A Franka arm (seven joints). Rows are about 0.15 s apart.
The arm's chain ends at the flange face. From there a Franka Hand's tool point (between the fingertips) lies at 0.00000 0.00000 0.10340 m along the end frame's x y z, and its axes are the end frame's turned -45 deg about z.
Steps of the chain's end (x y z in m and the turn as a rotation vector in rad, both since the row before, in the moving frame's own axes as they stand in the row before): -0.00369 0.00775 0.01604 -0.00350 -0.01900 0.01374; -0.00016 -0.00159 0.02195 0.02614 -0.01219 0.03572; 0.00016 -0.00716 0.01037 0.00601 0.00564 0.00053; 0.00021 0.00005 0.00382 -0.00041 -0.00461 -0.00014; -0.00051 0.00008 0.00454 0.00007 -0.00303 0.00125; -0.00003 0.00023 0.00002 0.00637 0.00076 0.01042; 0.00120 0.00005 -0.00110 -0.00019 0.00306 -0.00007; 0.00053 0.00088 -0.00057 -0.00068 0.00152 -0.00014; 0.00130 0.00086 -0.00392 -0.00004 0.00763 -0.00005
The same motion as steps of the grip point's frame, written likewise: -0.00973 0.00173 0.01602 0.01096 -0.01591 0.01374; 0.00208 -0.00402 0.02191 0.02710 0.00986 0.03572; 0.00603 -0.00498 0.01037 0.00026 0.00824 0.00053; -0.00025 -0.00012 0.00382 0.00297 -0.00355 -0.00014; -0.00063 -0.00053 0.00454 0.00219 -0.00209 0.00125; 0.00034 -0.00027 0.00002 0.00397 0.00504 0.01042; 0.00102 0.00112 -0.00110 -0.00230 0.00203 -0.00007; -0.00019 0.00116 -0.00057 -0.00156 0.00059 -0.00014; 0.00087 0.00209 -0.00392 -0.00542 0.00537 -0.00005
